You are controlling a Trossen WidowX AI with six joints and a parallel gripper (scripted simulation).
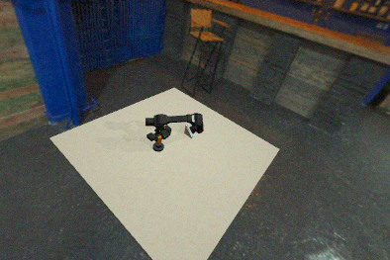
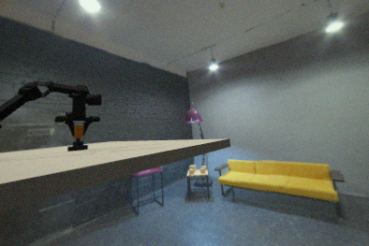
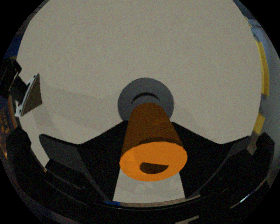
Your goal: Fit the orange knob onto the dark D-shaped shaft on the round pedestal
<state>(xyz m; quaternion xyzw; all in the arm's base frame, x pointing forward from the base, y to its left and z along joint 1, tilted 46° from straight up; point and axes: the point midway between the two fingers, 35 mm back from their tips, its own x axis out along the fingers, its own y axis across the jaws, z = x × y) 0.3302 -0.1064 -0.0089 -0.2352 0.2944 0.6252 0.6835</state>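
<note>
The orange knob is 20 mm above my gripper tip. From my gripper tip the other things lie so: round pedestal 40 mm below.
</note>
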